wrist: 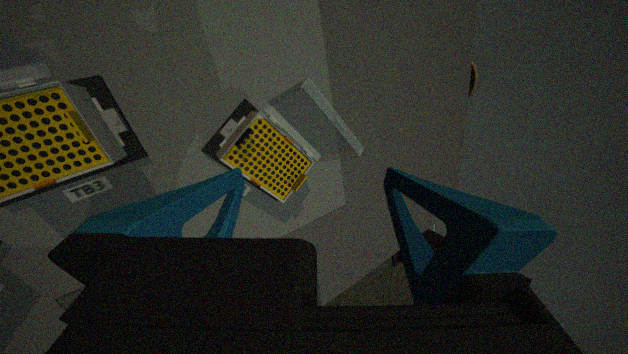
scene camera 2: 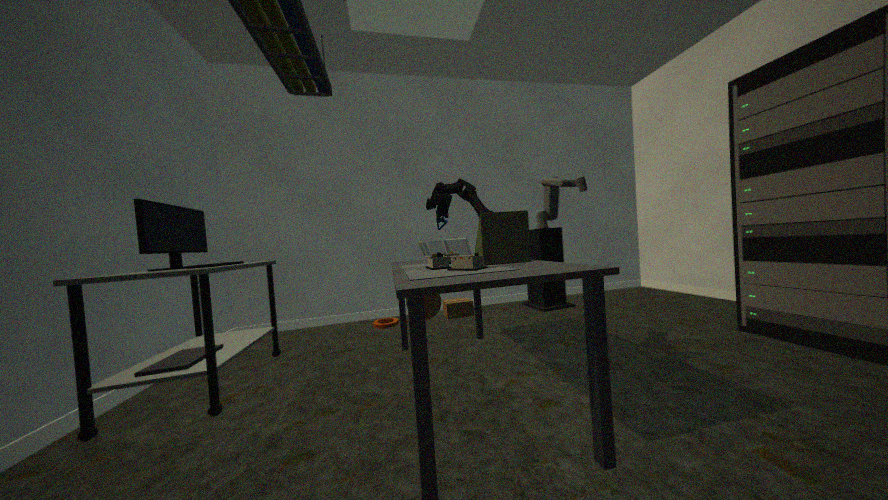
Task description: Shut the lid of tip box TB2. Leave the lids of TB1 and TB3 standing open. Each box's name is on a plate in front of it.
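Frame: origin at the arm's base, x left, y ahead, z down, level; centimetres.
Seen in the pictures: gripper, between the fingertips: (wrist: 313,175) (scene camera 2: 438,226); arm's base, origin of its link: (scene camera 2: 496,232).
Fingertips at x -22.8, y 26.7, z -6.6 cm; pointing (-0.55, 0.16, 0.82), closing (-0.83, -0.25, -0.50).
Offsets run from my fingertips to a thing's top centre. "spot": to the spot under its first point. Level surfaces: height alone.
My gripper (scene camera 2: 441,222) (wrist: 313,175) is open and empty, above the tip boxes. In the wrist view, box TB3 {spot: dx +18.2, dy +7.6, dz +17.7 cm} (wrist: 45,140), with a yellow perforated rack, is at the left, partly out of frame; its name plate {spot: dx +20.7, dy +1.3, dz +23.3 cm} (wrist: 87,189) is readable. A smaller-looking box, TB1 {dx -2.0, dy -3.6, dz +16.0 cm} (wrist: 270,157), is beyond the left fingertip, its clear lid {spot: dx -8.5, dy +1.1, dz +9.1 cm} (wrist: 332,117) standing open; its plate is mostly hidden by the finger. TB2 cannot be made out in the wrist view. In the scene view, two pale boxes {spot: dx +26.3, dy +9.8, dz +19.6 cm} (scene camera 2: 437,261) {spot: dx +45.0, dy +1.6, dz +19.9 cm} (scene camera 2: 466,262) show with raised clear lids; their names are unreadable.
The boxes stand on a dark-legged table {dz +23.8 cm} (scene camera 2: 559,271). A greenish upright block (scene camera 2: 504,237) stands behind them, with another arm (scene camera 2: 550,201) farther back. An orange ring (scene camera 2: 376,322) and a brown box (scene camera 2: 458,308) lie on the floor. A side table with a monitor (scene camera 2: 170,226) is at left.
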